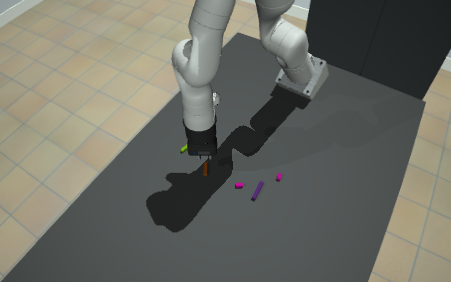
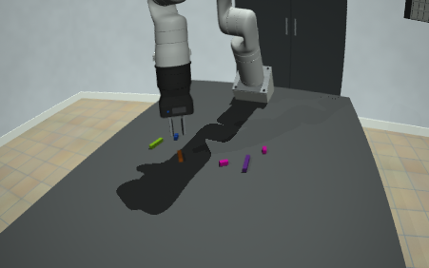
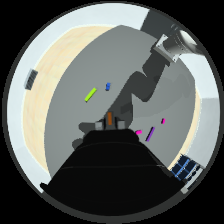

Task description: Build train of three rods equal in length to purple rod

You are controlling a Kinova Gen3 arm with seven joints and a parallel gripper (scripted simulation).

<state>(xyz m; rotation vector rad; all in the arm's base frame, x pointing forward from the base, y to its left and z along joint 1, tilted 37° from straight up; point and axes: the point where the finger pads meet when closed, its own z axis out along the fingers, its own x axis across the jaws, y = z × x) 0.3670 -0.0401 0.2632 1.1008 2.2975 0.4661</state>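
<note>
Right now the orange rod is 8 cm below my hand. From my hand the other things lie so: lime rod (10 cm to the right, 8 cm below, 2 cm behind); then purple rod (16 cm to the left, 8 cm below, 4 cm behind).
</note>
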